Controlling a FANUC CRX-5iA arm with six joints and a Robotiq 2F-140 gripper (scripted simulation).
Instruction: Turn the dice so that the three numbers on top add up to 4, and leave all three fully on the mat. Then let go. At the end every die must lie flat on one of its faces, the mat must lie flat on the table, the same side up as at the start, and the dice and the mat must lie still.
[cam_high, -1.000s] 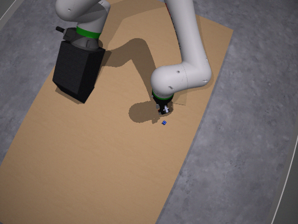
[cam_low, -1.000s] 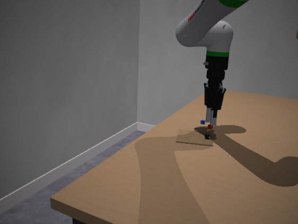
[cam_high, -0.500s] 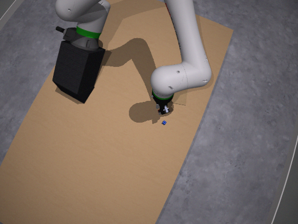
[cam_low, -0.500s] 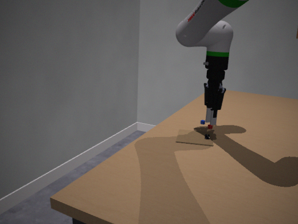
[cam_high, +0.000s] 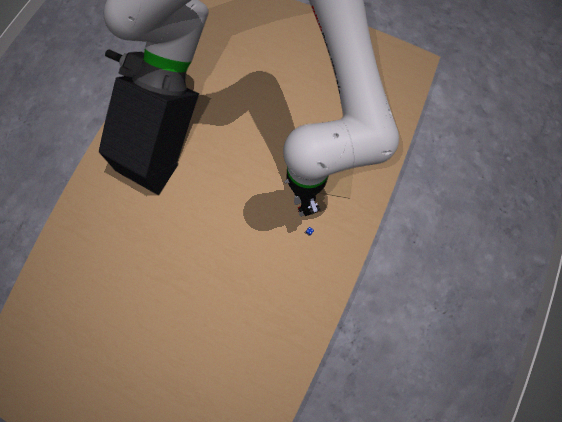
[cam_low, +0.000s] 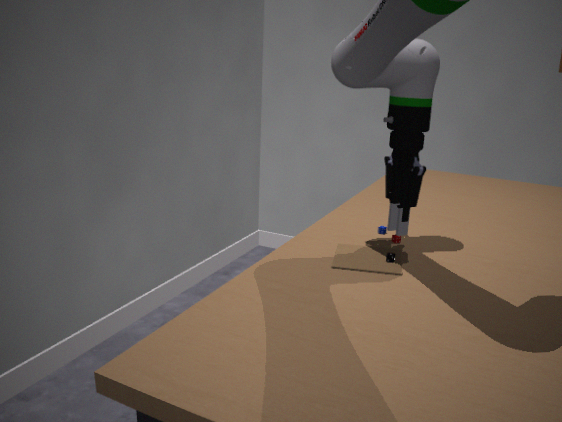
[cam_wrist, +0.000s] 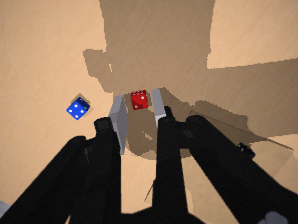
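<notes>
The red die is 50 mm below my hand. The rest, counted from my hand: blue die: 50 mm below, 50 mm ahead, 40 mm to the right; black die: 140 mm to the left, 40 mm below, 30 mm behind; tan mat: 140 mm to the left, 50 mm below, 20 mm ahead.
</notes>
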